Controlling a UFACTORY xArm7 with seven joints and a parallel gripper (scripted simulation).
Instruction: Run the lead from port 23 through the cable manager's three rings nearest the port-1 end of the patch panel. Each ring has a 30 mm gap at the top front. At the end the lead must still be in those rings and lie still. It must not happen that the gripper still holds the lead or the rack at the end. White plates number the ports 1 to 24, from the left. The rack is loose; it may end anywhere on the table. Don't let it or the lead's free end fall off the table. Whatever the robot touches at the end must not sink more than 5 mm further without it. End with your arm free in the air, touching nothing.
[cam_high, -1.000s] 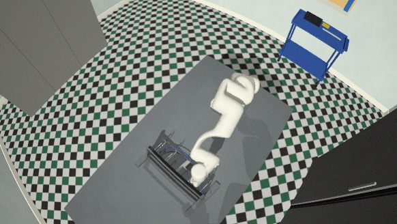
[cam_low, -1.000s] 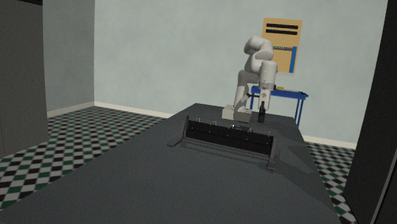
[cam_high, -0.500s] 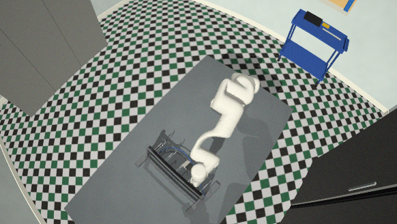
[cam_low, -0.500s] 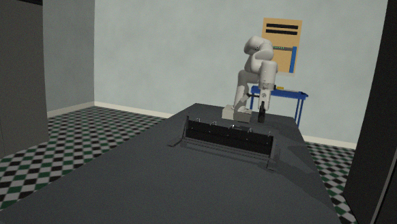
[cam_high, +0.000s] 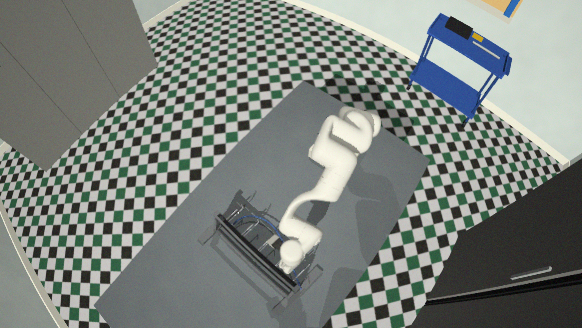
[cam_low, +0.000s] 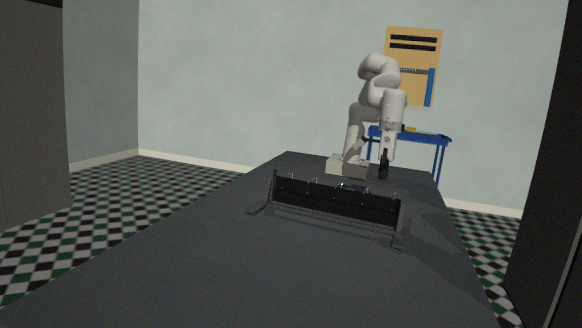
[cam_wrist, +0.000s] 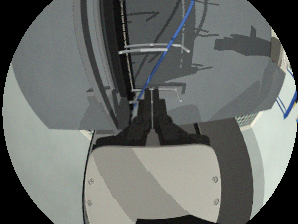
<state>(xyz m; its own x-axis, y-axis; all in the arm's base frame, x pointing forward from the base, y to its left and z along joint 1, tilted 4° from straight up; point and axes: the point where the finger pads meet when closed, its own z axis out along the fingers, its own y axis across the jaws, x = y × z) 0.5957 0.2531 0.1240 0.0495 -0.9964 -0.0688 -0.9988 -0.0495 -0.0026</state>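
Right now my hand is 150 mm to the left of the patch panel rack, 100 mm above it and 70 mm short of it.
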